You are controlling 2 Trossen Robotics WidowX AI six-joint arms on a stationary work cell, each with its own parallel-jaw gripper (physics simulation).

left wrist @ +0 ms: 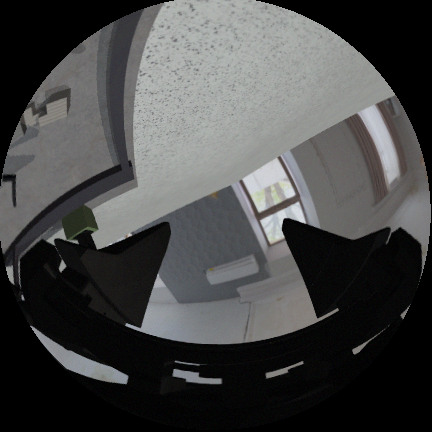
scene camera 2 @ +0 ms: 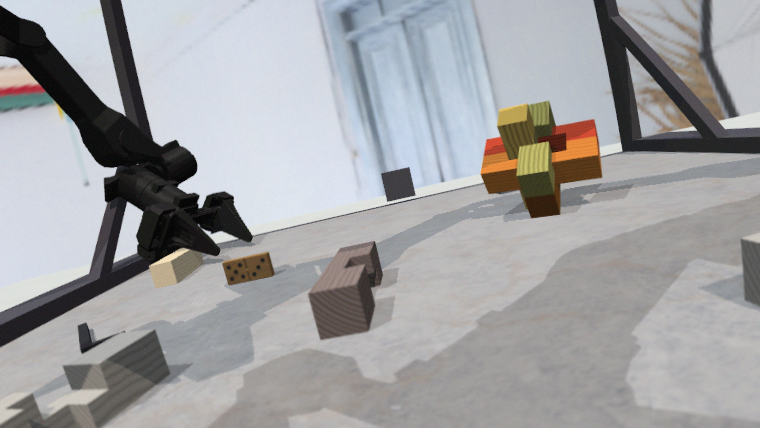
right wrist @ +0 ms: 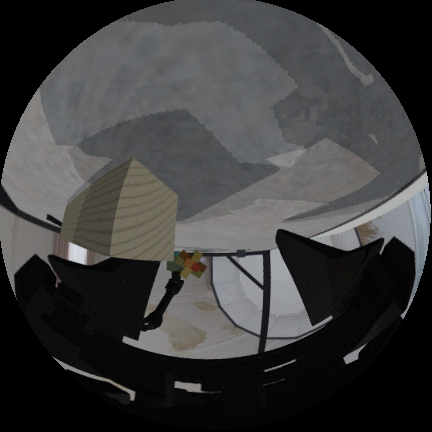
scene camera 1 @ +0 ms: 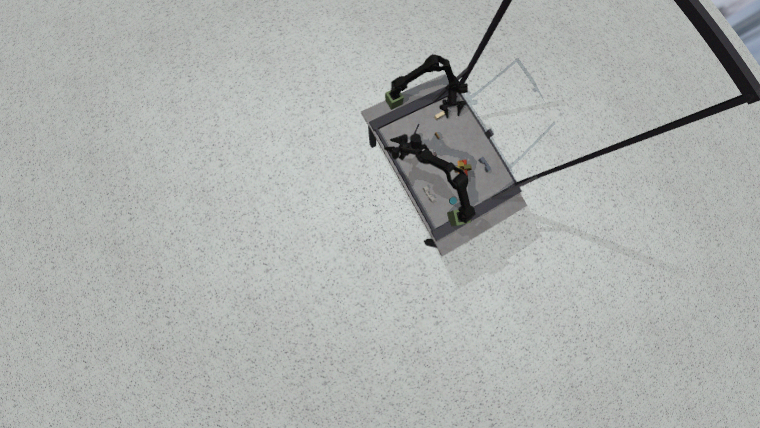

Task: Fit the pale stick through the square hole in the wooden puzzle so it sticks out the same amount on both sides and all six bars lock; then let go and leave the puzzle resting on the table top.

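Frame: origin at the left arm's base, x ahead, y left, z up, level; metres.
Seen in the pictures: left gripper, fingertip midpoint: (left wrist: 227, 225) (scene camera 1: 387, 143); right gripper, fingertip midpoint: (scene camera 2: 236, 245) (right wrist: 220, 238) (scene camera 1: 452, 117); left arm's base at its link origin: (scene camera 1: 462, 216); right arm's base at its link origin: (left wrist: 82, 234) (scene camera 1: 394, 94).
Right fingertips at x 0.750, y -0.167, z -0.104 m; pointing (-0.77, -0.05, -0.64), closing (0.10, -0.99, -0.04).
Offsets run from my right fingertips to a thing's top centre.
The pale stick {dx +0.034, dy +0.083, dz +0.016 m} (scene camera 1: 439, 114) (scene camera 2: 175, 267) (right wrist: 145, 215) lies on the table. My open, empty right gripper (scene camera 1: 453, 114) (scene camera 2: 234, 245) (right wrist: 220, 245) is low beside it; in the right wrist view the stick's end covers part of one finger and is not between the fingertips. The wooden puzzle (scene camera 1: 463, 166) (scene camera 2: 577, 159) (right wrist: 192, 265), with red, orange, yellow and green bars, stands on the table well away from the stick, a dark red gap among its bars. My left gripper (scene camera 1: 389, 144) (left wrist: 227, 225) is open and empty near the table's long edge, pointing away from the puzzle.
A domino {dx -0.129, dy +0.159, dz +0.012 m} (scene camera 1: 438, 135) (scene camera 2: 248, 268) stands near the stick. A brown notched block {dx -0.282, dy +0.258, dz +0.016 m} (scene camera 2: 345, 287) lies between domino and puzzle in scene camera 2. A grey notched block {dx -0.188, dy +0.408, dz +0.016 m} (scene camera 2: 127, 356), a teal round thing {dx -0.629, dy +0.160, dz +0.007 m} (scene camera 1: 453, 200) and a blue-grey piece {dx -0.409, dy -0.145, dz +0.016 m} (scene camera 1: 484, 164) lie elsewhere. My left arm reaches across the table.
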